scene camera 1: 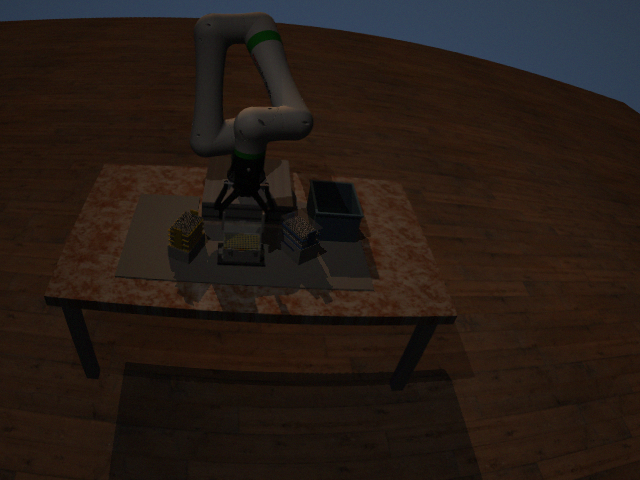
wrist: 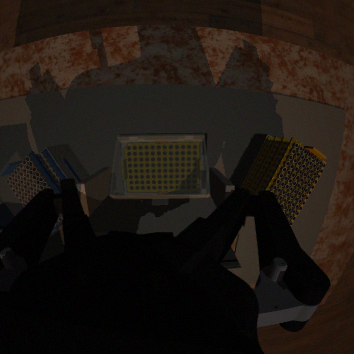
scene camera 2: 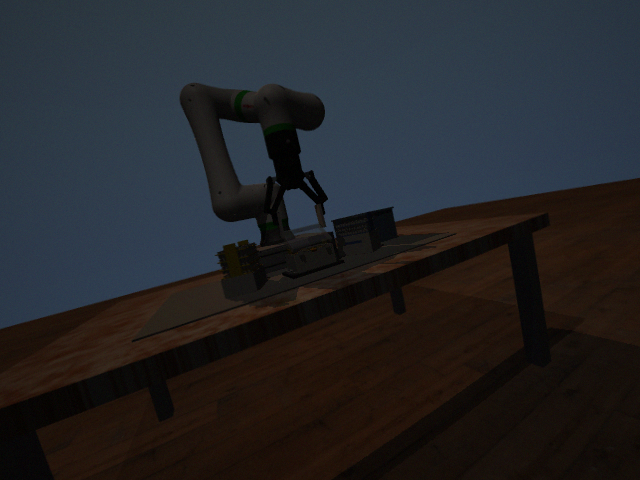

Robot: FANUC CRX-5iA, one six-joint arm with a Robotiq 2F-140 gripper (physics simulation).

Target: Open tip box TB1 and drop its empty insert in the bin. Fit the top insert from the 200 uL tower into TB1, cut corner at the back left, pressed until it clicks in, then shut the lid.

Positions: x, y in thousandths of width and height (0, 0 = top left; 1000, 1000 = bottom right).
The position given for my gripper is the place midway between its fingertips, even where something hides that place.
My gripper (scene camera 2: 474, 484) grips a lid (scene camera 1: 371, 491). A blue tower (scene camera 2: 559, 489) sits on a mat.
The blue tower is seen too in the wrist view (wrist: 103, 476). The lid is seen too in the wrist view (wrist: 451, 470). My gripper shows as well in scene camera 1 (scene camera 1: 379, 476) and in the wrist view (wrist: 451, 504).
